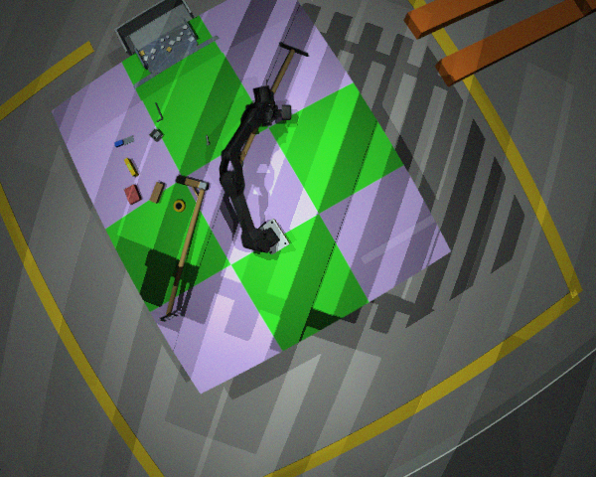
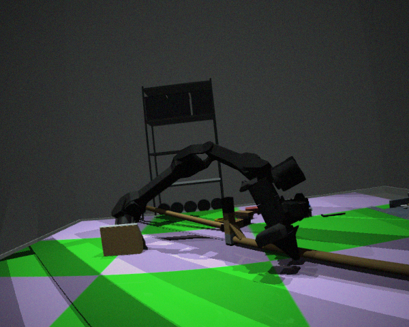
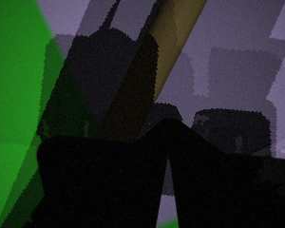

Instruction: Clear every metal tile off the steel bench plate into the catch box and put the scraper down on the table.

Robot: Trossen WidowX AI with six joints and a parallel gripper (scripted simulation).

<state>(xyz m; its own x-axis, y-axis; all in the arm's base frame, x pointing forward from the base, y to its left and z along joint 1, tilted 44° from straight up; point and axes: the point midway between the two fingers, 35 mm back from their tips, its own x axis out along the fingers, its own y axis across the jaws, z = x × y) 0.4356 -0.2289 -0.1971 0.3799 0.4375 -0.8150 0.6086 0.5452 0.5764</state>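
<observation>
Right now the long scraper is 5 cm above my gripper tip and 3 cm ahead of it. Round my gripper tip: wooden block: 61 cm to the left, 1 cm ahead; yellow ring: 56 cm to the left, 10 cm behind; hex key: 41 cm to the left, 30 cm ahead, 1 cm below.
</observation>
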